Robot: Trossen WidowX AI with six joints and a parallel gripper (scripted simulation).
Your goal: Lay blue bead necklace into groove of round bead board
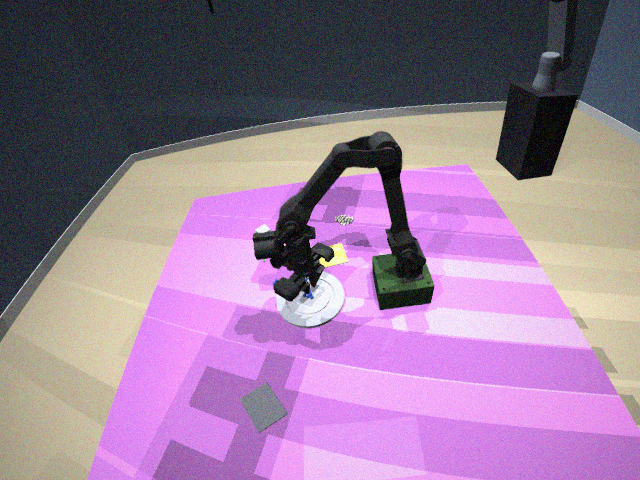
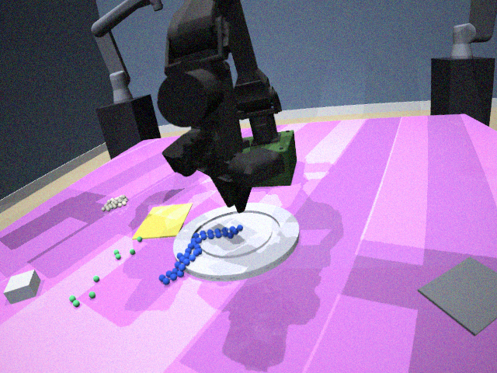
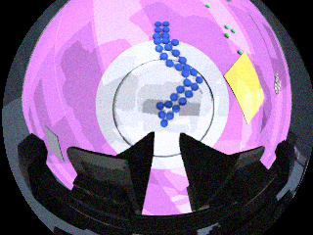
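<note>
My gripper tip is 10 mm short of the round white bead board, 10 mm to the left of it and 40 mm above it. From my gripper tip the other things lie so: yellow sheet 60 mm behind, 170 mm to the right, 50 mm below; grey tile 150 mm ahead, 300 mm to the left, 50 mm below; cube 150 mm ahead, 340 mm to the right, 40 mm below.
</note>
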